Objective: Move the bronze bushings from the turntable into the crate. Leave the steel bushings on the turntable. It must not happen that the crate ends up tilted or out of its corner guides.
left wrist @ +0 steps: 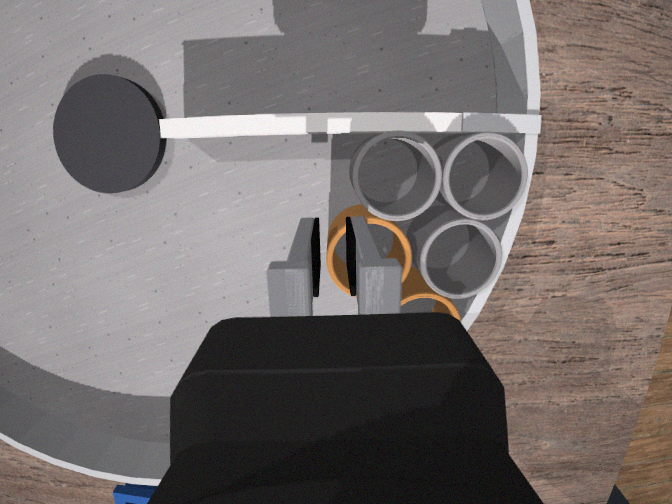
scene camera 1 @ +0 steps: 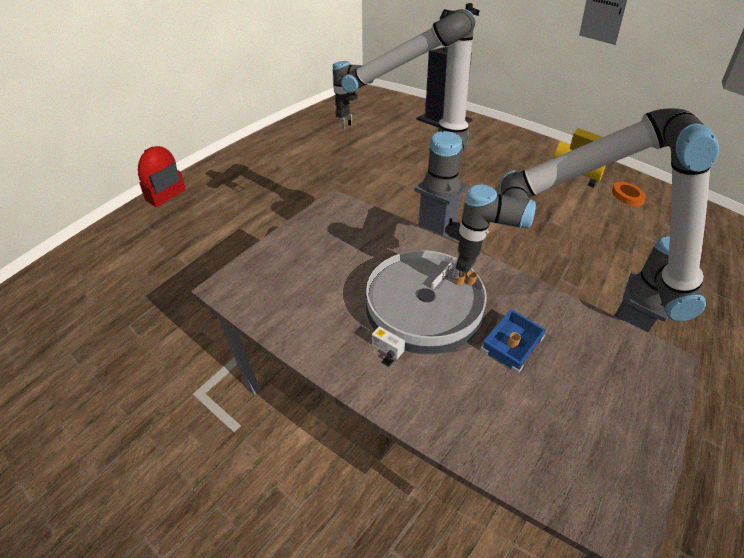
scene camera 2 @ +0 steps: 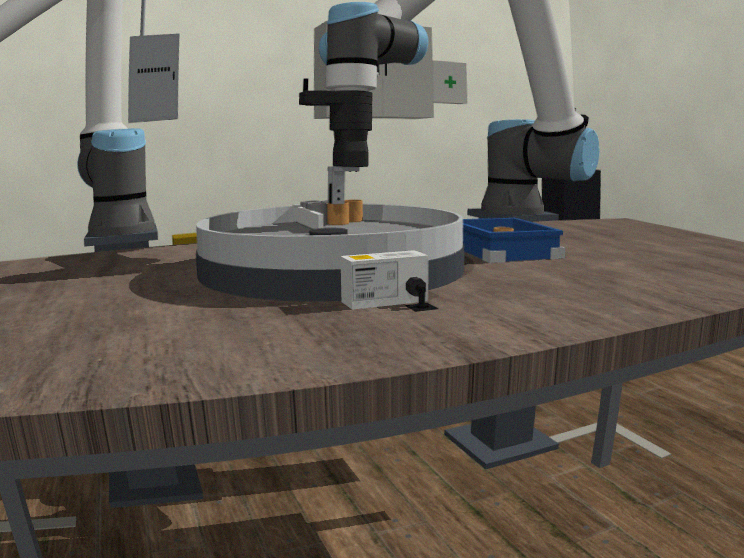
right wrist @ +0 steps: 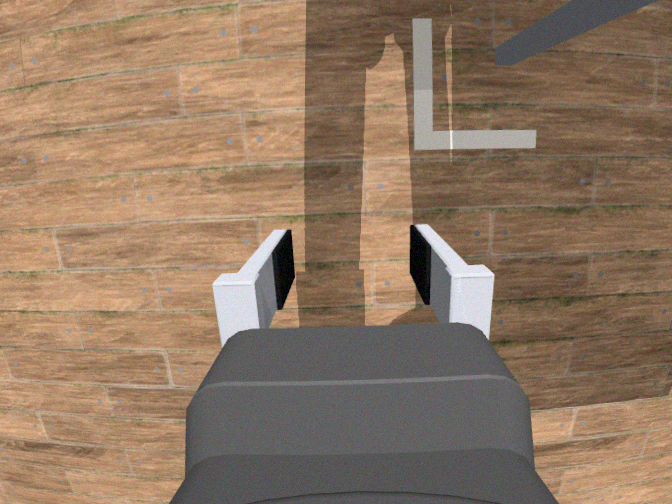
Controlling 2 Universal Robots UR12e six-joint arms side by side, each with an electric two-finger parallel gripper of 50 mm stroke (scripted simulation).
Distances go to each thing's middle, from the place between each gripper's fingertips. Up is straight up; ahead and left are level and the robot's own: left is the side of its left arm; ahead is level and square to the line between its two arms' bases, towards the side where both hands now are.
Now: left hand (scene camera 2: 336, 203) 120 mm short of the turntable (scene camera 1: 401, 294), 60 mm above it and 40 mm to the left of it. Also, from my left hand: blue crate (scene camera 2: 524, 243): 300 mm to the left, 80 mm below, 60 mm ahead.
I see my right gripper 630 mm short of the turntable, 1030 mm to the right of it and 130 mm above it. From my right hand the other things lie so: blue crate: 570 mm ahead, 1370 mm to the left, 150 mm below.
